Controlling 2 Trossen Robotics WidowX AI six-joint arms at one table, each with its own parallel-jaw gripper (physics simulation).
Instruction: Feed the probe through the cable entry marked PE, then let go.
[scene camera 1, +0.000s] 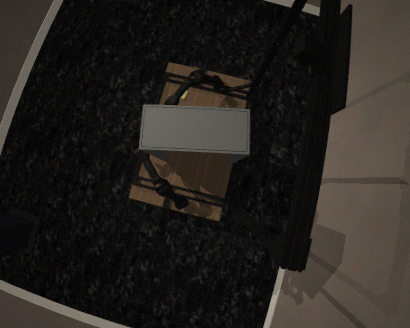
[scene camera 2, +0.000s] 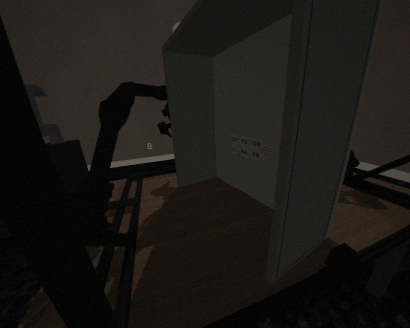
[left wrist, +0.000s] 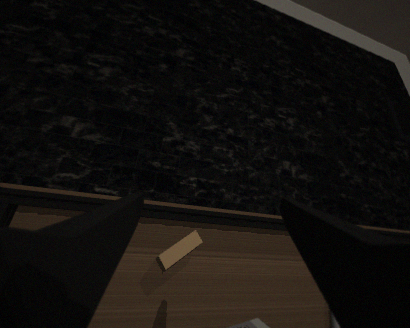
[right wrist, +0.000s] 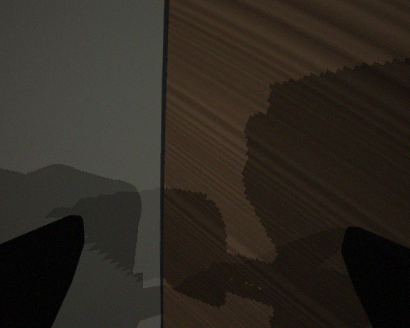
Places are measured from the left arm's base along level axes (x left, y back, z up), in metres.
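Pixels of known places: left gripper, fingertip midpoint: (left wrist: 213, 201); right gripper, fingertip midpoint: (right wrist: 217, 235); left arm's base, link origin: (scene camera 1: 183, 202); right arm's base, link origin: (scene camera 1: 217, 86).
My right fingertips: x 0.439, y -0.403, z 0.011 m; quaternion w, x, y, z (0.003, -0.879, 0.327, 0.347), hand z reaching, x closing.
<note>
Ahead of a thing's pixels: the offset from my right fingertips to its top centre. "spot": to the spot under its first point.
The grey cabinet {dz +0.532, dx -0.220, dy +0.021 m} (scene camera 1: 195, 129) (scene camera 2: 320, 125) stands open on the wooden table. In scene camera 2 its inner wall bears small labels in two rows; the PE label {spot: dz +0.186, dx -0.120, dy -0.018 m} (scene camera 2: 244, 141) is in the middle of the upper row. I cannot make out the holes. The probe does not show in any view. My left gripper (scene camera 2: 166, 119) (left wrist: 213, 201) is open and empty, outside the cabinet's side wall. My right gripper (right wrist: 217, 235) is open and empty in its wrist view, beside a grey panel {spot: dz +0.013, dx -0.006, dy +0.064 m} (right wrist: 75, 90). The cabinet hides it in scene camera 1.
A yellowish block (scene camera 1: 184, 94) (left wrist: 180, 250) lies on the table on the left arm's side. The corner of a grey object (left wrist: 250, 324) shows at the bottom of the left wrist view. Dark rails (scene camera 2: 131, 220) run along the table. Shadows fall across panel and table.
</note>
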